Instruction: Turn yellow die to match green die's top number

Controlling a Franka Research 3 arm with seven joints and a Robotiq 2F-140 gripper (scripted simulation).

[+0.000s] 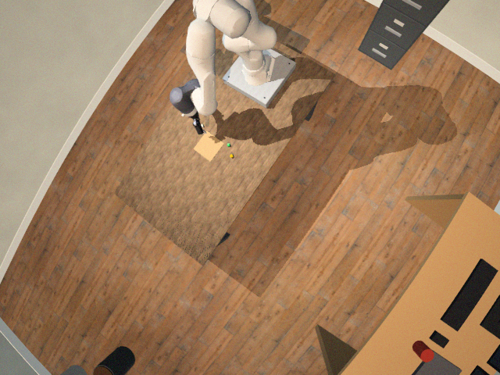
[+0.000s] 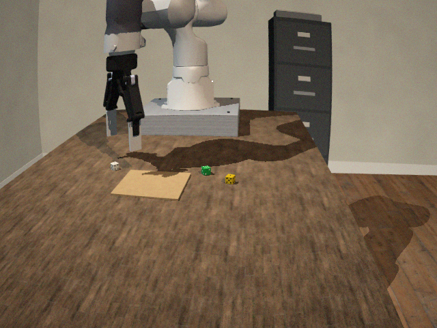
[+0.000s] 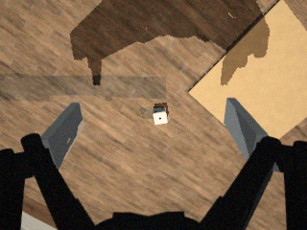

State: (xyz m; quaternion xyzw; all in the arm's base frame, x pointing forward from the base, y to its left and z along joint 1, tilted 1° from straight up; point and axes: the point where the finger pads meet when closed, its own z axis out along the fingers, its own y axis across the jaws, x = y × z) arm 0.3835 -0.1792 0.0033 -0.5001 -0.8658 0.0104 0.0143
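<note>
Now: hand 6 cm above the white die, 2 cm to the left of it and 2 cm short of it. From my hand the other things lie so: tan mat: 12 cm ahead, 7 cm to the left, 7 cm below; yellow die: 23 cm to the left, 12 cm ahead, 6 cm below; green die: 19 cm to the left, 7 cm ahead, 6 cm below.
</note>
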